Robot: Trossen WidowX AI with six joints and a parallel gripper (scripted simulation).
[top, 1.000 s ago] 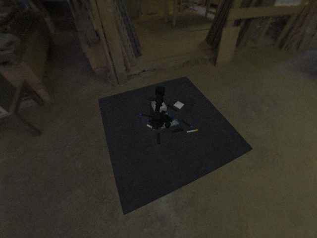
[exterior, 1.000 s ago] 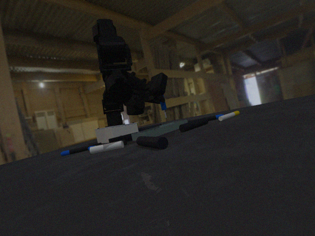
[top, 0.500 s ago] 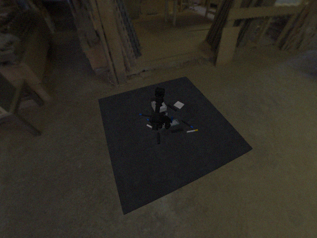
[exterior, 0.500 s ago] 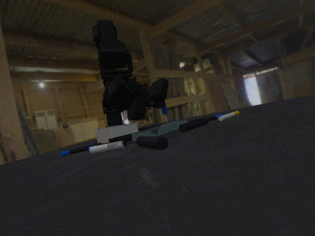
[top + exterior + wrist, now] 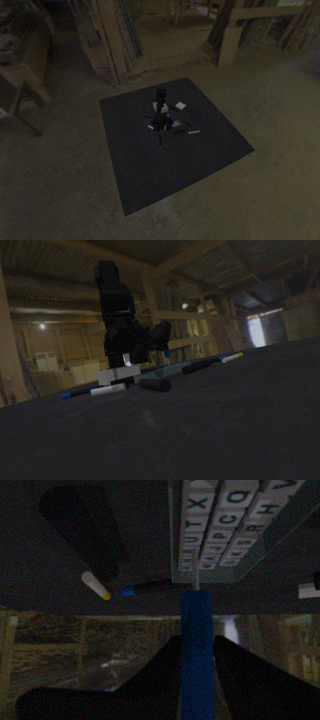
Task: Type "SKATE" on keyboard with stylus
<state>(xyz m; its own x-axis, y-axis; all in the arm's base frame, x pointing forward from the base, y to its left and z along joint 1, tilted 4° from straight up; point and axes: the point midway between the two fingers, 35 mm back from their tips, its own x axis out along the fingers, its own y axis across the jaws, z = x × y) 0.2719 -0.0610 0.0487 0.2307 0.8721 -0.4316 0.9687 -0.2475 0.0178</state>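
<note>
Right now my gripper tip is 10 mm above the blue stylus. From my gripper tip the other things lie so: white pad (270 mm to the left, 200 mm behind, 80 mm below); then yellow-tipped marker (180 mm ahead, 160 mm to the left, 80 mm below).
</note>
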